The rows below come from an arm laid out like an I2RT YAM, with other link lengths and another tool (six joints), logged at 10 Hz.
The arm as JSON. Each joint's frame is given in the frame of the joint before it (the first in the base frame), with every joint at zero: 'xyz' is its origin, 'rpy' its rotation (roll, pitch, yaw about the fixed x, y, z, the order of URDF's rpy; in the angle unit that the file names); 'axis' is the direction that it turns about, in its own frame. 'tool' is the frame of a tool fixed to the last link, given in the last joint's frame.
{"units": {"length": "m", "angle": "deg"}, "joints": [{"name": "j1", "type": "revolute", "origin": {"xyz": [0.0, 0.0, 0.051], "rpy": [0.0, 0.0, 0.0]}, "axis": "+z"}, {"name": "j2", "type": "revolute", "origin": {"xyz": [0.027, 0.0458, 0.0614], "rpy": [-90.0, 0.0, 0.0]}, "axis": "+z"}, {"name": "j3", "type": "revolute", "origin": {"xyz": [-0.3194, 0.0, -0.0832], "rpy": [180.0, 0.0, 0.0]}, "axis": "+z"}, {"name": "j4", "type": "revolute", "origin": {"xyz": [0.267, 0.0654, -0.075], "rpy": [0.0, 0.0, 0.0]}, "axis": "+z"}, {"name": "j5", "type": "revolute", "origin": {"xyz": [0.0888, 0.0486, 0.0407], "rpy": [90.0, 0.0, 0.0]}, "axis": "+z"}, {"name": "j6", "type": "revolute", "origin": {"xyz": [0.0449, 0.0, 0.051], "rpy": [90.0, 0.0, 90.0]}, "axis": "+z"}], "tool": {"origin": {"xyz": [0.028, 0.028, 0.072], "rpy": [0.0, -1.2, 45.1]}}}
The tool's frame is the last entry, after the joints.
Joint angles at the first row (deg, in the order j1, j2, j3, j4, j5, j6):
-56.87, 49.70, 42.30, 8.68, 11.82, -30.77
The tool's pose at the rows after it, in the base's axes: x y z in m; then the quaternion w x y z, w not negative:
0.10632 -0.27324 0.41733 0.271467 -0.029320 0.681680 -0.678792
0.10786 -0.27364 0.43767 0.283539 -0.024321 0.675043 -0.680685
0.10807 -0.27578 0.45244 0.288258 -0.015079 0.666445 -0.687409
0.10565 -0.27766 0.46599 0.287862 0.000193 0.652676 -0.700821
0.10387 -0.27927 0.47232 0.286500 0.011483 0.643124 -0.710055
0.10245 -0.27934 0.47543 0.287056 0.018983 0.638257 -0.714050
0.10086 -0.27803 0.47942 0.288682 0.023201 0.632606 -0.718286
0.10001 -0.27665 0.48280 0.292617 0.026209 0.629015 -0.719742
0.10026 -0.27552 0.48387 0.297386 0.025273 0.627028 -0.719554
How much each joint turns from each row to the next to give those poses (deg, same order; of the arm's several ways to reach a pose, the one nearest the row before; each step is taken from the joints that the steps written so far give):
0.00, 0.23, 7.15, -4.59, -1.83, 4.45
0.00, 1.00, 3.97, -1.93, -0.44, 1.09
0.00, 1.05, 2.54, -0.10, 0.60, 0.64
0.01, 0.78, 1.61, 1.36, 1.67, 0.30
-0.01, 0.47, 0.46, 1.49, 1.30, 0.15
0.00, 0.10, 0.24, 0.61, 0.71, 0.32
0.01, -0.16, 0.24, 0.46, 0.36, 0.13
-0.01, -0.14, 0.38, 0.00, 0.02, 0.38
0.01, -0.20, -0.01, 0.08, -0.41, 0.27

